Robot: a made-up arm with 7 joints.
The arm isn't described. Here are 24 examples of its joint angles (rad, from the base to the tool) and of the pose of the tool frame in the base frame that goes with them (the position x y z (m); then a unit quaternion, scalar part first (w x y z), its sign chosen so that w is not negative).
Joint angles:
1: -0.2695 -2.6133 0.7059 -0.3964 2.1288 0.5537 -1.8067
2: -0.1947 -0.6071 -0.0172 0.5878 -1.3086 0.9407 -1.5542
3: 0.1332 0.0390 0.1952 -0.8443 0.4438 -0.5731 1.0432
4: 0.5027 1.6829 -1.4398 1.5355 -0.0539 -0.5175 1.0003
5: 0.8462 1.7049 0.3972 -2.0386 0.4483 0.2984 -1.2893
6: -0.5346 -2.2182 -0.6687 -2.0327 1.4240 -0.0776 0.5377
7: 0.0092 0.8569 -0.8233 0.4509 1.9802 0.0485 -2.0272
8: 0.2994 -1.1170 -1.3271 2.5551 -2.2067 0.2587 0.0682
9: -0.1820 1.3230 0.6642 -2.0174 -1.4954 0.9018 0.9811
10: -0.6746 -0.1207 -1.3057 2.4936 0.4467 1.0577 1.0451
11: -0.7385 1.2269 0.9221 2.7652 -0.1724 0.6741 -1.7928
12: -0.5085 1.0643 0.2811 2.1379 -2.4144 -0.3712 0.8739
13: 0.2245 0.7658 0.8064 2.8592 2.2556 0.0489 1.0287
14: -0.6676 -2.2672 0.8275 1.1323 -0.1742 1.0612 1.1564
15: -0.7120 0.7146 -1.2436 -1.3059 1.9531 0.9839 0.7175
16: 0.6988 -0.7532 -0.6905 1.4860 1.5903 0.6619 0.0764
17: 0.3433 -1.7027 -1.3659 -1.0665 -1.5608 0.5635 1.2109
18: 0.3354 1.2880 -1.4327 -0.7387 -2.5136 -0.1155 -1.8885
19: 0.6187 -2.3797 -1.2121 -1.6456 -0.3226 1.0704 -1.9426
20: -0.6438 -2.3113 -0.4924 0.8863 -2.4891 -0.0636 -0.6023
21: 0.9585 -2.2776 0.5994 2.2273 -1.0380 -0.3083 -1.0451
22: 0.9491 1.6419 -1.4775 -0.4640 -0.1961 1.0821 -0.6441
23: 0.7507 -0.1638 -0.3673 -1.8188 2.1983 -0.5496 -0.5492
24: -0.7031 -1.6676 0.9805 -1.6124 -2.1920 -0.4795 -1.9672
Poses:
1: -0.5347 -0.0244 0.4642 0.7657 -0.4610 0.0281 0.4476
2: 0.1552 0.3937 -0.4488 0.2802 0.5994 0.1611 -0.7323
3: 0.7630 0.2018 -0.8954 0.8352 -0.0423 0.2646 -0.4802
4: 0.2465 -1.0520 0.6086 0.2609 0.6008 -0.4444 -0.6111
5: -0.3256 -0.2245 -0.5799 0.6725 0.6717 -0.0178 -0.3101
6: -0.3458 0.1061 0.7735 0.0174 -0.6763 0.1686 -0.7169
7: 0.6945 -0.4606 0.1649 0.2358 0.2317 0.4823 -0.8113
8: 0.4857 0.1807 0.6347 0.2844 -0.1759 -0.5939 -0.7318
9: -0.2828 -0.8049 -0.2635 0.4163 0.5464 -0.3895 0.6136
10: 0.5678 0.0879 -0.4452 0.1284 -0.9730 -0.1683 -0.0924
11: -0.0483 -0.7774 -0.1562 0.1831 0.3194 0.9178 -0.1484
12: 0.4617 -0.3162 -0.4754 0.0898 -0.4963 -0.7917 0.3446
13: 0.0511 -0.0584 -0.1001 0.2290 0.4260 0.6654 0.5687
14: -0.7518 0.0723 0.1679 0.3831 0.3297 -0.8617 0.0439
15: 0.4167 -0.0514 -0.1231 0.4794 -0.4151 0.3034 0.7112
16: 0.6407 0.1033 0.0971 0.2089 -0.6750 0.6887 0.1626
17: 0.6194 0.5039 0.6273 0.6716 0.2025 0.7056 -0.1005
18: 0.2233 -0.3954 0.0427 0.7105 -0.2719 -0.2743 -0.5882
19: 0.0646 0.0964 0.8078 0.4971 -0.5484 0.2672 -0.6170
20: -0.2626 0.0990 0.6345 0.1546 0.2355 -0.8643 -0.4166
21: -0.2808 0.7404 0.3585 0.2322 0.6731 0.6379 -0.2934
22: 0.1011 -0.6415 0.3319 0.7838 0.2237 -0.4526 -0.3617
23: 0.7062 0.2569 0.0227 0.1514 0.4858 -0.5274 0.6804
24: -0.1677 0.1503 -0.0299 0.0939 0.1632 -0.4608 -0.8673
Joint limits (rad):
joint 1: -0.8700..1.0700
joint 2: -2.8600..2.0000
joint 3: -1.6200..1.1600
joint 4: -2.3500..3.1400
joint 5: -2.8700..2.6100
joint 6: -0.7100..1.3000
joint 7: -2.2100..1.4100
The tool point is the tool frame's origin. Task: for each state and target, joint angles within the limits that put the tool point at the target. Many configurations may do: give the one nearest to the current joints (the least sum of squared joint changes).
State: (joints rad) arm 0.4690 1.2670 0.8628 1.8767 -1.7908 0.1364 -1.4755
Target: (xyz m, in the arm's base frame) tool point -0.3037 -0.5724 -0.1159
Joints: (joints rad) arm 0.2805 2.0000 0.5249 2.4565 -1.7090 0.4465 -1.4057
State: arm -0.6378 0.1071 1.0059 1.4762 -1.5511 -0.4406 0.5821
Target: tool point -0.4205 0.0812 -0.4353
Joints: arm -0.5729 0.1976 1.0613 1.4112 -1.8868 -0.4331 0.4917
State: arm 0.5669 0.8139 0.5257 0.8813 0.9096 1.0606 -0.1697
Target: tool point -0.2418 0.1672 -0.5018
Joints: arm 1.0700 1.5132 1.0421 1.0735 0.3274 0.4727 0.1709
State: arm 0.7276 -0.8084 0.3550 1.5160 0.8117 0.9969 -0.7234
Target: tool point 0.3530 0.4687 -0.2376
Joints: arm 0.5268 -0.9333 0.3870 1.5602 0.7243 0.9241 -0.8371
